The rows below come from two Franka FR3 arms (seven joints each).
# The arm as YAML. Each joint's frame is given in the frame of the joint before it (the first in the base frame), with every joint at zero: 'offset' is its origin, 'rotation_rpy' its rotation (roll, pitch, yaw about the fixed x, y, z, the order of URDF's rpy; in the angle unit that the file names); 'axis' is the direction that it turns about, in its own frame. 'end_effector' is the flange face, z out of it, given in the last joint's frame.
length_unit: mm
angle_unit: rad
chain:
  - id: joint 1
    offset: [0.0, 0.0, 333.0]
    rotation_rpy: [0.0, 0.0, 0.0]
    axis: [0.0, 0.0, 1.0]
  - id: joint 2
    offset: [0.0, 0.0, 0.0]
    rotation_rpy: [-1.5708, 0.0, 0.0]
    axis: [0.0, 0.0, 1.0]
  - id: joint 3
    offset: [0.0, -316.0, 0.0]
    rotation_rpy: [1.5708, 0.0, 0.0]
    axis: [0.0, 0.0, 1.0]
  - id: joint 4
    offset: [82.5, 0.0, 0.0]
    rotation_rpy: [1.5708, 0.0, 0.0]
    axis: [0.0, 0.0, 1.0]
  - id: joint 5
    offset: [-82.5, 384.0, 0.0]
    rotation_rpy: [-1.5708, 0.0, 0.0]
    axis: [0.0, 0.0, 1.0]
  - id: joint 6
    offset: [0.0, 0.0, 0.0]
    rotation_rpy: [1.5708, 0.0, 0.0]
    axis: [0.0, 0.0, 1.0]
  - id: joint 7
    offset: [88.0, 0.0, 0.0]
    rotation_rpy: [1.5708, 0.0, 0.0]
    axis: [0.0, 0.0, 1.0]
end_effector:
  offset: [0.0, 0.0, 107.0]
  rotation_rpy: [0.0, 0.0, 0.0]
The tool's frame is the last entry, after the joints.
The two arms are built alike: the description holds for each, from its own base.
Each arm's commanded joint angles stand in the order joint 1, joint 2, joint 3, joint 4, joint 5, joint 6, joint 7.
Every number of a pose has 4 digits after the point.
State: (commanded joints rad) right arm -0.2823 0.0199 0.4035 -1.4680 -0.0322 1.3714 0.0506; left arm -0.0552 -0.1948 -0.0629 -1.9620 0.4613 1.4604 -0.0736
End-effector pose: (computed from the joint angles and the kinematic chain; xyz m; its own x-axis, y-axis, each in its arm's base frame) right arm 0.5359 0.0588 0.6457 0.9915 0.0642 -0.1132 0.0680 -0.9972 0.0300; left arm 0.4690 -0.0057 0.5487 0.9665 0.0052 -0.2568 -0.1195 -0.8759 -0.4675
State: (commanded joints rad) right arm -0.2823 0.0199 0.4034 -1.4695 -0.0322 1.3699 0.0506; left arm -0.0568 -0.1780 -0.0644 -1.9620 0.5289 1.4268 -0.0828
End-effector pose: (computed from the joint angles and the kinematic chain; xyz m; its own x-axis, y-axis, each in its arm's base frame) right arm 0.5357 0.0587 0.6449 0.9912 0.0641 -0.1162 0.0680 -0.9972 0.0302; left arm 0.4701 0.0011 0.5433 0.9573 0.0323 -0.2873 -0.1303 -0.8389 -0.5285
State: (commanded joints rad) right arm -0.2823 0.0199 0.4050 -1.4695 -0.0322 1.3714 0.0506; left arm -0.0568 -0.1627 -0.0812 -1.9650 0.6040 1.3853 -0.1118
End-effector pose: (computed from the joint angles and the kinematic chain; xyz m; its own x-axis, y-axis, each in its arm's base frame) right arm 0.5358 0.0596 0.6450 0.9912 0.0657 -0.1147 0.0696 -0.9971 0.0301; left arm 0.4698 0.0021 0.5385 0.9490 0.0711 -0.3071 -0.1357 -0.7873 -0.6015
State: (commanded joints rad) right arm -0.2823 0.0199 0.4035 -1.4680 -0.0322 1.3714 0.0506; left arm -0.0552 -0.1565 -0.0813 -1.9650 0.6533 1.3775 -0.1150
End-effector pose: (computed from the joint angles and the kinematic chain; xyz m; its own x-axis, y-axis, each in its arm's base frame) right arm 0.5359 0.0588 0.6457 0.9915 0.0642 -0.1132 0.0680 -0.9972 0.0300; left arm 0.4715 0.0079 0.5389 0.9481 0.0837 -0.3069 -0.1405 -0.7553 -0.6401
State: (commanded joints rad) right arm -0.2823 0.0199 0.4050 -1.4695 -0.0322 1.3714 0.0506; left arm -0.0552 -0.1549 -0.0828 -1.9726 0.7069 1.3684 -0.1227
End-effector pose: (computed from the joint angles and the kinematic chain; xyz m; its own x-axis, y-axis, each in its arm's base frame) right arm 0.5358 0.0596 0.6450 0.9912 0.0657 -0.1147 0.0696 -0.9971 0.0301; left arm 0.4715 0.0127 0.5387 0.9472 0.0981 -0.3053 -0.1455 -0.7169 -0.6818
